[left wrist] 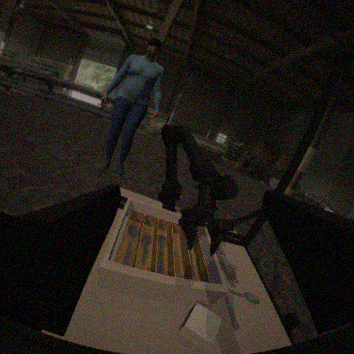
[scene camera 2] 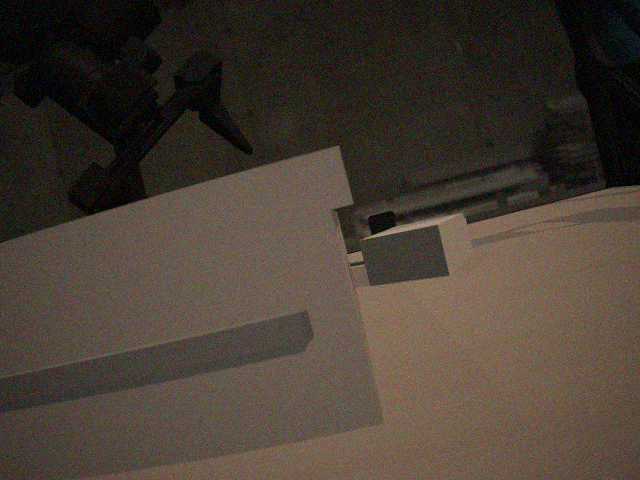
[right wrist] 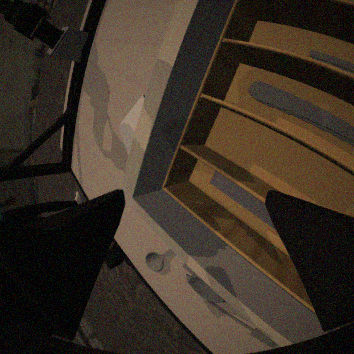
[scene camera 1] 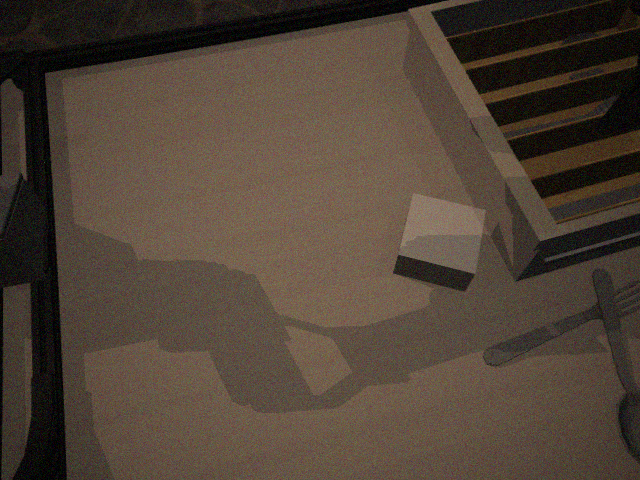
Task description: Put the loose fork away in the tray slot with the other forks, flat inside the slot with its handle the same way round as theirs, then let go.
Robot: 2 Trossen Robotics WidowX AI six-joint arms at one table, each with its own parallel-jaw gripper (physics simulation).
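Observation:
The loose fork [scene camera 1: 537,338] [left wrist: 232,312] lies on the table beside the tray [scene camera 1: 467,100] [left wrist: 150,278] [right wrist: 182,100]. Its handle points left in scene camera 1, and a spoon [scene camera 1: 630,421] [left wrist: 251,298] [right wrist: 156,261] lies with its handle across the fork's neck. In the right wrist view, a grey handle [right wrist: 300,107], apparently a stored fork's, lies in a slot with its rounded end at the left; its head is hidden. My right gripper [scene camera 2: 196,173] [left wrist: 199,252] [right wrist: 196,197] is open above the tray. My left gripper is open, far back from the tray.
A white block [scene camera 1: 442,235] [scene camera 2: 405,255] [left wrist: 201,322] [right wrist: 134,120] stands near the tray's corner. Another dark utensil [right wrist: 205,287] lies beside the tray. Thin dividers separate the slots. A person [left wrist: 135,90] stands beyond the table.

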